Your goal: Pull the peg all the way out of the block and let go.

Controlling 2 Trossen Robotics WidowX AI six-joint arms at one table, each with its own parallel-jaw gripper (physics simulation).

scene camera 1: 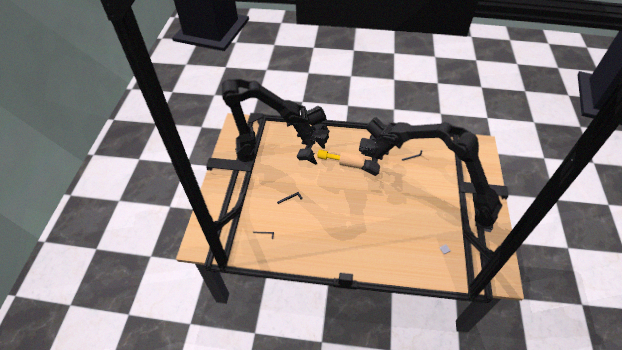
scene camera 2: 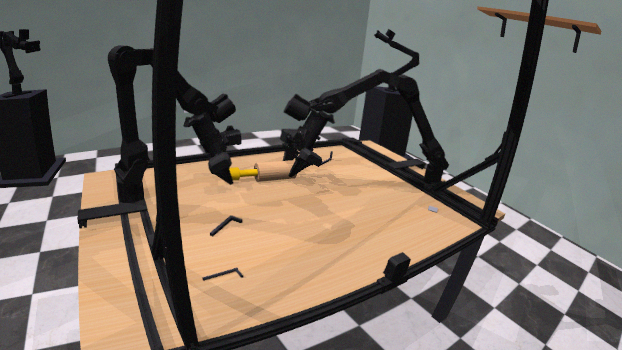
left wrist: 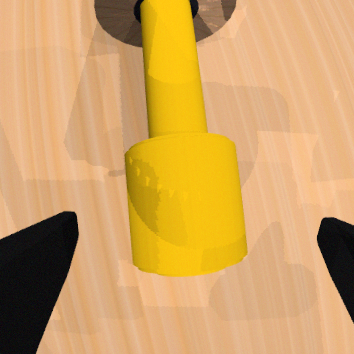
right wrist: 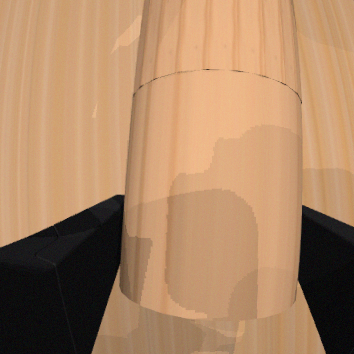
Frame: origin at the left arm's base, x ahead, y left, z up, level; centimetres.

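Where they show: left gripper, between the fingertips: (scene camera 1: 320,156) (scene camera 2: 230,177) (left wrist: 202,227); right gripper, between the fingertips: (scene camera 1: 363,163) (scene camera 2: 286,172) (right wrist: 207,211); left arm's base, origin of its link: (scene camera 1: 245,157) (scene camera 2: 131,199); right arm's base, origin of its link: (scene camera 1: 484,220) (scene camera 2: 432,180).
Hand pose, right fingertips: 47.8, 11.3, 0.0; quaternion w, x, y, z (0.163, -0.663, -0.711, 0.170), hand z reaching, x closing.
Note:
Things, the pixels of their top centre, and the offset from my right fingertips, as dx, dy, dz. "spot": a spot on its surface instead. Level surfaces: height alone.
- yellow peg, centre of its top: (left wrist: 174,54) (scene camera 2: 246,167) (scene camera 1: 332,153) -12.9, -0.7, +2.8
- round wooden block, centre of its top: (right wrist: 233,64) (scene camera 2: 276,162) (scene camera 1: 355,156) -3.6, -0.2, +3.7
- wooden table, height of its surface: dz -1.9
- small grey square, a spot on its surface: (scene camera 2: 433,209) (scene camera 1: 444,249) spot: +37.1, -28.9, -1.6
The yellow peg (scene camera 1: 322,154) (scene camera 2: 236,174) (left wrist: 187,200), with a thick round head and a thinner shaft, lies along the block's axis. Its shaft runs into the dark hole in the near end of the round wooden block (scene camera 1: 351,160) (scene camera 2: 272,171) (left wrist: 117,25) (right wrist: 215,145); the shaft's far end is hidden. My left gripper (scene camera 1: 319,153) (left wrist: 202,227) is open, its fingers on either side of the peg's head with gaps on both sides. My right gripper (scene camera 1: 368,159) (right wrist: 207,211) is shut on the block's other end. Whether the block touches the table cannot be told.
Black L-shaped keys lie on the wooden table (scene camera 1: 400,225) (scene camera 2: 300,270): one (scene camera 1: 290,198) (scene camera 2: 226,225) and another (scene camera 1: 264,233) (scene camera 2: 223,273) toward the front left, a third (scene camera 1: 412,156) beyond the right gripper. A small grey square (scene camera 1: 445,249) (scene camera 2: 433,209) lies at the right.

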